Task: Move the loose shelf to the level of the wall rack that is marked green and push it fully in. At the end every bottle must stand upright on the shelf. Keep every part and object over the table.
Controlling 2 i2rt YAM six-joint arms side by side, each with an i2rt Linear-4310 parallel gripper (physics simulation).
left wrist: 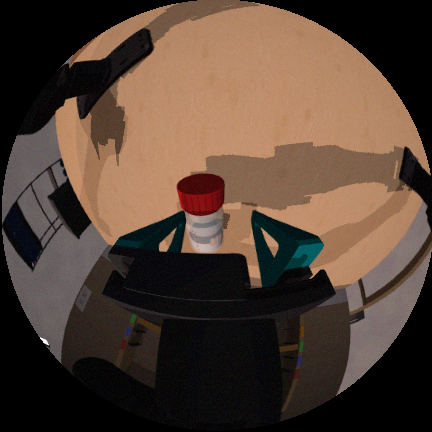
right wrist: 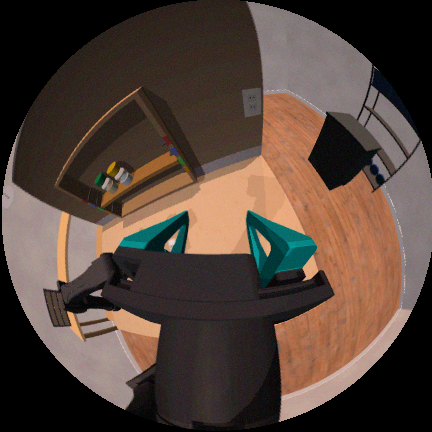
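Note:
A clear-and-white bottle with a red cap [left wrist: 201,197] stands upright on the table [left wrist: 280,90] [right wrist: 220,185]. My left gripper [left wrist: 218,214] is open, with the bottle between its spread fingers, nearer the left one in the view. My right gripper [right wrist: 217,215] is open and empty, high over the table. The wall rack [right wrist: 141,95] has red, blue, green [right wrist: 180,160] and yellow marks on its posts. The shelf [right wrist: 145,174] in it looks about level with green; how far in it is I cannot tell. A green-capped bottle [right wrist: 106,184] and a yellow-capped bottle [right wrist: 119,172] stand upright on it.
The left arm [right wrist: 87,287] reaches in at the lower left of the right wrist view. A black arm part [left wrist: 117,70] hangs over the table in the left wrist view. The brown wall panel [right wrist: 215,60] stands behind the table. A black cabinet [right wrist: 340,152] stands on the floor beyond.

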